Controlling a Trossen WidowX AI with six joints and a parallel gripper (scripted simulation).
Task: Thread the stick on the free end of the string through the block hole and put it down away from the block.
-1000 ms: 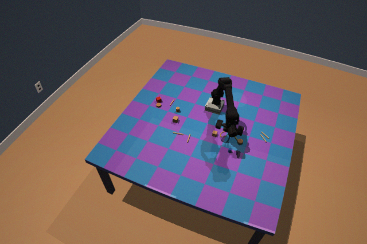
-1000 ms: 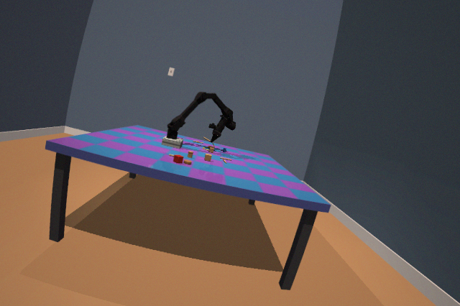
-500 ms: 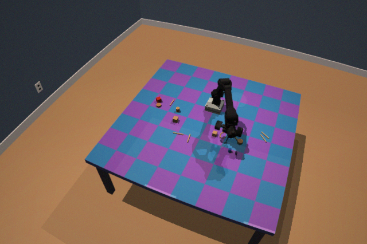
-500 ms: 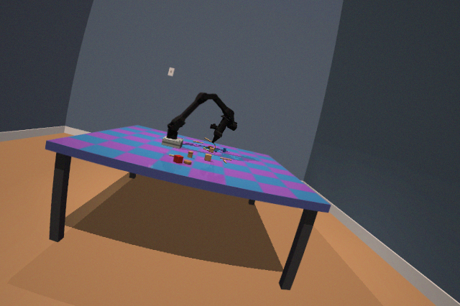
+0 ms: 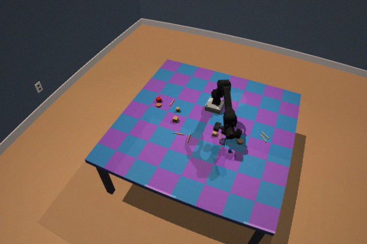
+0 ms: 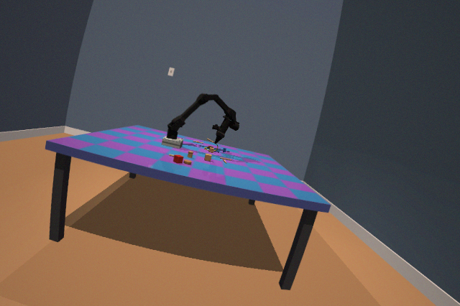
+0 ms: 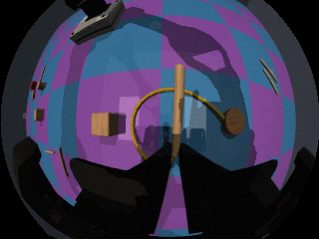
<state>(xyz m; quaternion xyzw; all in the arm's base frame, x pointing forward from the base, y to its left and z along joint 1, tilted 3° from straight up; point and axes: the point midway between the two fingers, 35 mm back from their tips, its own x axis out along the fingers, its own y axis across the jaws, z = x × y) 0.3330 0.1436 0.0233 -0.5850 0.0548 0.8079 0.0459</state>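
My gripper tip is 90 mm short of the blue object, 40 mm to the right of it and 40 mm above it. Also, from my gripper tip: wooden cylinder 190 mm behind, 420 mm to the right, 40 mm below; then thin wooden stick 10 mm behind, 10 mm above; then round wooden button 10 mm behind, 100 mm to the left, 50 mm below.
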